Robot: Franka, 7 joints.
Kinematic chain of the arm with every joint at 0, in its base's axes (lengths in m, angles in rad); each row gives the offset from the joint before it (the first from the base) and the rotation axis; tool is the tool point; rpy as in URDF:
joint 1: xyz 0 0 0.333 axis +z
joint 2: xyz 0 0 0 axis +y
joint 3: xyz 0 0 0.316 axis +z
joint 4: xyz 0.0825 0 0 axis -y
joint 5: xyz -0.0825 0 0.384 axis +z
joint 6: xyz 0 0 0 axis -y
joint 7: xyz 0.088 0 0 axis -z
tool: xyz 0 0 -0.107 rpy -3.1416 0 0
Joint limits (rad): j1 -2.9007..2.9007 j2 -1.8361..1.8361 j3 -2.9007..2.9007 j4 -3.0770..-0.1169 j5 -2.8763..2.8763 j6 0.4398..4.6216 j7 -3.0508..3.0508
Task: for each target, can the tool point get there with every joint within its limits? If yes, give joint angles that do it. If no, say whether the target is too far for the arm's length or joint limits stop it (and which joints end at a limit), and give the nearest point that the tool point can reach.
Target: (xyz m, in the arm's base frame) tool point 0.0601 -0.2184 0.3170
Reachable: yes | joints 0.3565 0.0626 -1.1502 -2.8170 2.1968 4.2519 2.2261
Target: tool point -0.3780 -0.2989 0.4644
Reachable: yes | joints -0.4835 0.5720 -2.1824 -2.4398 -1.0788 2.9658 -1.1406
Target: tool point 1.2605 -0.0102 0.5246
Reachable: no: too far | nearest point 0.8481 -0.0069 0.4619 | short by 0.417 m
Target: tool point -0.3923 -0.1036 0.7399
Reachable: yes | joints -1.1890 -1.4057 -0.8484 -2.0709 0.8009 2.1603 1.5871
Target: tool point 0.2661 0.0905 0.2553
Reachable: yes | joints -0.7213 0.5145 0.5275 -2.7396 -1.8784 4.2016 -1.9577
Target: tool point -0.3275 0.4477 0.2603
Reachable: yes | joints 1.1823 0.9743 0.9133 -1.8965 1.1073 1.3217 -0.6257
